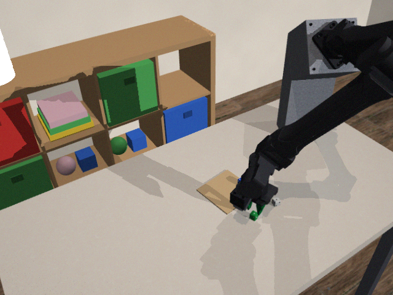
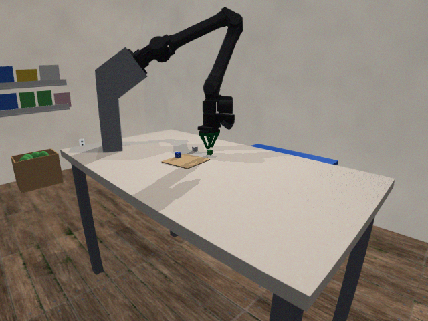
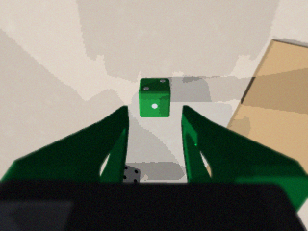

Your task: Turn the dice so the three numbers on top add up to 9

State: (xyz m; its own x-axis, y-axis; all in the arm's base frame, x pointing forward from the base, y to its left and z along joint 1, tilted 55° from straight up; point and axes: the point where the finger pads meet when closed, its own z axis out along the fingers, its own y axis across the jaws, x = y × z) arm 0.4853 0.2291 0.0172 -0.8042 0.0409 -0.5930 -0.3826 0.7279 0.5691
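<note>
Right now the green die is 30 mm below my hand. Round my hand: tan mat 130 mm to the right, 40 mm below, 10 mm ahead; then blue die 140 mm to the right, 40 mm behind, 20 mm below; then white die 90 mm behind, 30 mm below, 10 mm to the right.
</note>
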